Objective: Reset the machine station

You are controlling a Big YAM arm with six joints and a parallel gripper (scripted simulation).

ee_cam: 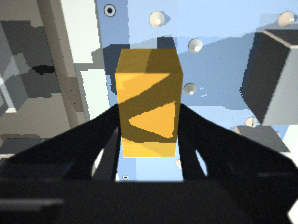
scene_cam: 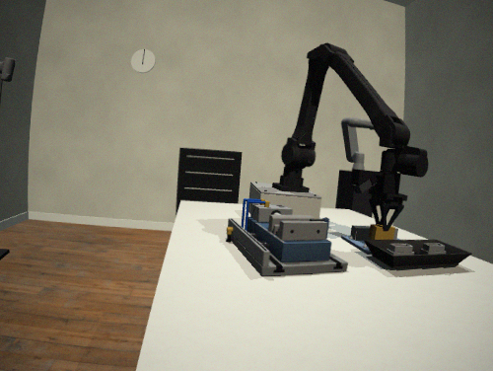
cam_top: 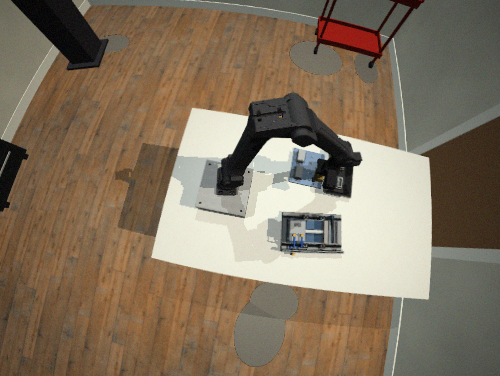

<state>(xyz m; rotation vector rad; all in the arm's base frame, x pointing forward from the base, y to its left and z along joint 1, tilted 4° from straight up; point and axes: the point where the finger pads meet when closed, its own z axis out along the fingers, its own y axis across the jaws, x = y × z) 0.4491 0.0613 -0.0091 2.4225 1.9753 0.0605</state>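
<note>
Now: hand 20 mm above the yellow brass blank. The rest, counted from my hand: infeed plate (60 mm below, 50 mm to the left, 40 mm behind); dark rod (240 mm to the right, 30 mm ahead, 20 mm above); gray blank (100 mm behind, 40 mm below, 20 mm to the left).
</note>
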